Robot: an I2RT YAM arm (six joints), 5 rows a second.
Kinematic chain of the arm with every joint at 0, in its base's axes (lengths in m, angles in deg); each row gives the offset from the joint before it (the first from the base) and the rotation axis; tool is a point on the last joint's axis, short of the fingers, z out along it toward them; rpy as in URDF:
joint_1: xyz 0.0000 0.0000 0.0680 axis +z
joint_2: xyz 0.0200 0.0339 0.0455 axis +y
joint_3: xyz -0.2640 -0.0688 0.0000 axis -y
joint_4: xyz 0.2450 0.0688 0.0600 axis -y
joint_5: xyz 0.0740 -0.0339 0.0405 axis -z
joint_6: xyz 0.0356 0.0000 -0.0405 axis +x
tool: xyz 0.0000 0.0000 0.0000 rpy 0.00 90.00 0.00
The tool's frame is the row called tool.
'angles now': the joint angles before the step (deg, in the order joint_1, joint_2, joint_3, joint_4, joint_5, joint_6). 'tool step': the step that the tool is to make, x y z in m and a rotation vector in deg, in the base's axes. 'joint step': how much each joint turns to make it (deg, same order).
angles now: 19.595, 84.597, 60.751, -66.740, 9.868, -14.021
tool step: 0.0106, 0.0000, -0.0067, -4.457, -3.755, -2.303
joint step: -0.055, 1.882, 0.001, 3.429, 5.465, 2.284
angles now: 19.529, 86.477, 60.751, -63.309, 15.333, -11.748
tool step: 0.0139, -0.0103, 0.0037, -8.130, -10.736, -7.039
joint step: -1.684, -0.112, -0.008, 5.711, 11.474, 4.916
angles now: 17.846, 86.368, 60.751, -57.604, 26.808, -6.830
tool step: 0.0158, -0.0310, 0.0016, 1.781, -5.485, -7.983
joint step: -7.303, -0.009, 0.000, 5.369, -0.263, 0.827
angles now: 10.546, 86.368, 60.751, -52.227, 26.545, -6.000
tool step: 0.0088, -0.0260, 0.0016, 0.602, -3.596, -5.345
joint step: -5.620, 0.008, -0.001, 3.771, -0.175, -0.266
